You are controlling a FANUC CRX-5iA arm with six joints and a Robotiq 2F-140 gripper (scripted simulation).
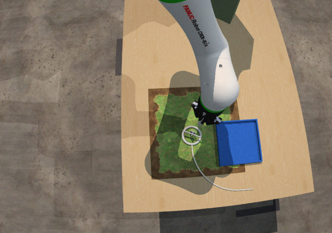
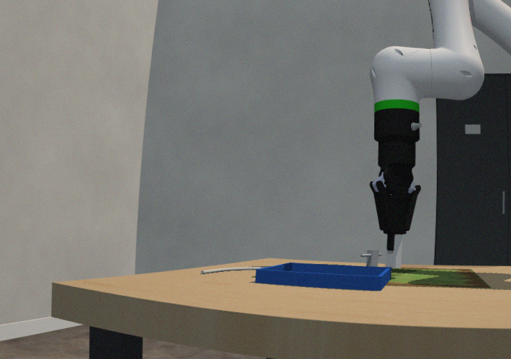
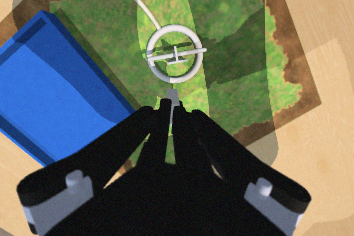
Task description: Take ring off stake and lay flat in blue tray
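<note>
My hand is 2 cm short of the green mat, 3 cm to the left of it and 6 cm above it. Also, from my hand: grey stake: 3 cm ahead, 6 cm to the right, 2 cm below; blue tray: 15 cm ahead, 11 cm to the left, 4 cm below; ring: 3 cm ahead, 6 cm to the right, 4 cm below.
</note>
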